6 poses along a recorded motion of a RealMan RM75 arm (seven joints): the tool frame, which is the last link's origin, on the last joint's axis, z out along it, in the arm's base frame.
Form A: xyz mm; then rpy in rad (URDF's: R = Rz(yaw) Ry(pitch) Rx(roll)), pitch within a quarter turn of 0, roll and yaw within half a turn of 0.
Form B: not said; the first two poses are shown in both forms.
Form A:
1: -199, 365, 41, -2.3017, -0.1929, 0.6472
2: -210, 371, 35, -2.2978, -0.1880, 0.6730
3: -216, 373, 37, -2.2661, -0.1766, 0.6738
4: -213, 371, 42, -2.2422, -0.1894, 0.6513
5: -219, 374, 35, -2.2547, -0.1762, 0.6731
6: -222, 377, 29, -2.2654, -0.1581, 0.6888
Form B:
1: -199, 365, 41, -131.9, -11.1, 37.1
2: -210, 371, 35, -131.7, -10.8, 38.6
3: -216, 373, 37, -129.8, -10.1, 38.6
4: -213, 371, 42, -128.5, -10.9, 37.3
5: -219, 374, 35, -129.2, -10.1, 38.6
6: -222, 377, 29, -129.8, -9.1, 39.5
